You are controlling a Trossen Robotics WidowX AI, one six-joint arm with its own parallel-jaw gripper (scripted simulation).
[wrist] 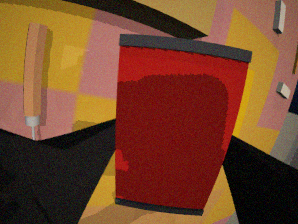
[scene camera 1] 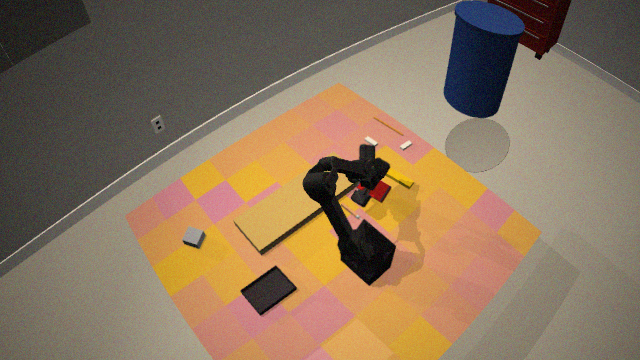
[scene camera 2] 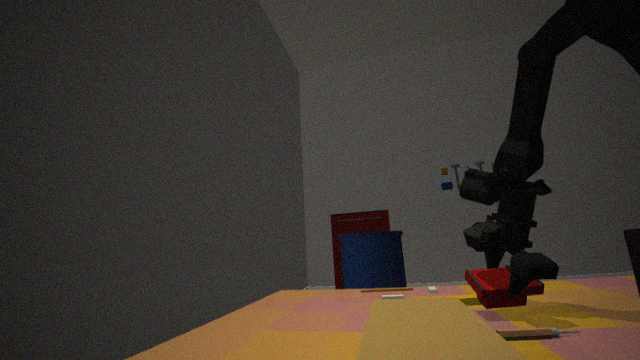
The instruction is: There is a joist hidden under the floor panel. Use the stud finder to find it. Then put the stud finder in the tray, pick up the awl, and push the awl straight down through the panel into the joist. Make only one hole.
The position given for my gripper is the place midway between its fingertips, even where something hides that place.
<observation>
In view: my gripper (scene camera 2: pixel 500 284), a red stud finder (wrist: pixel 177 99), an awl (wrist: pixel 37 33) and a dark tray (scene camera 1: pixel 266 291).
My gripper is seen too in the wrist view (wrist: pixel 171 131).
</observation>
